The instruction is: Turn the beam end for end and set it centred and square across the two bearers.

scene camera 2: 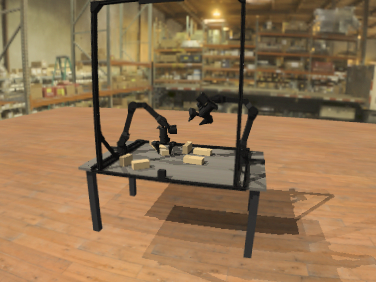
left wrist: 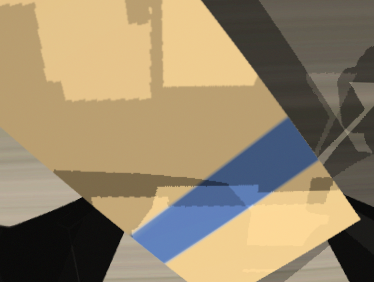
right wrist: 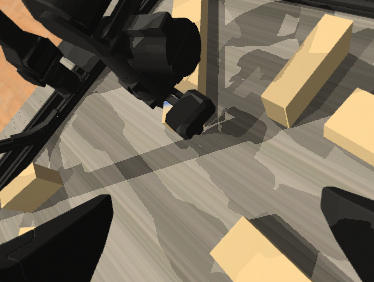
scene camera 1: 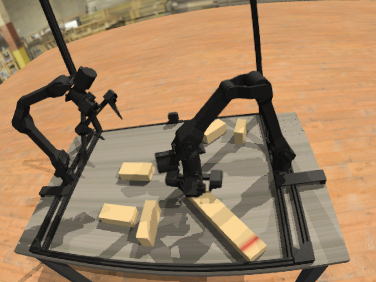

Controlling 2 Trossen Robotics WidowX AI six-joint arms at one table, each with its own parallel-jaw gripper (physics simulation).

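Where they show: left gripper, fingertip midpoint: (scene camera 2: 164, 154) (left wrist: 224, 190); right gripper, fingertip midpoint: (scene camera 2: 193, 123) (right wrist: 214, 200) (scene camera 1: 113, 129); left arm's base at its link origin: (scene camera 2: 122, 151) (right wrist: 70, 85) (scene camera 1: 282, 165); right arm's base at its link origin: (scene camera 2: 243, 162) (scene camera 1: 69, 179).
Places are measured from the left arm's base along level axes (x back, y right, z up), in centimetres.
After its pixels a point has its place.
Note:
The long tan beam (scene camera 1: 229, 224) {x -20.5, y -24.0, z 1.9 cm} (scene camera 2: 164, 151) {x -32.7, y -6.1, z 1.3 cm} (left wrist: 180, 126) {x -30.3, y -12.2, z 1.9 cm} (right wrist: 186, 11) {x -18.9, y -25.8, z 1.9 cm} lies flat and diagonal on the table, its red-striped end near the front right edge. Its blue-striped end (left wrist: 214, 210) {x -31.2, y -9.3, z 1.9 cm} lies under my left gripper (scene camera 1: 194, 193) {x -32.0, y -7.8, z -1.6 cm} (scene camera 2: 164, 146). That gripper is open, low over this end, with a finger on either side of it. My right gripper (scene camera 1: 112, 128) {x -55.9, y -1.4, z 25.2 cm} (scene camera 2: 199, 118) {x -55.9, y -1.4, z 25.2 cm} is open and empty, raised high above the table's left side in scene camera 1. Two short tan blocks (scene camera 1: 215, 130) {x -24.9, y 21.6, z 2.4 cm} (scene camera 1: 240, 131) {x -14.4, y 16.9, z 4.4 cm} lie at the back.
Three more tan blocks (scene camera 1: 136, 171) {x -56.2, y 1.3, z 1.9 cm} (scene camera 1: 118, 214) {x -58.5, y -19.4, z 1.9 cm} (scene camera 1: 148, 222) {x -45.5, y -23.8, z 4.4 cm} lie on the left half of the table (scene camera 1: 131, 142) {x -66.0, y 24.6, z -1.9 cm}. Black frame rails run along the table edges, with upright posts (scene camera 1: 255, 36) {x -3.5, y 34.1, z 38.1 cm} at the back. A small black camera mount (scene camera 1: 173, 117) {x -45.3, y 35.7, z 2.0 cm} sits on the back rail.

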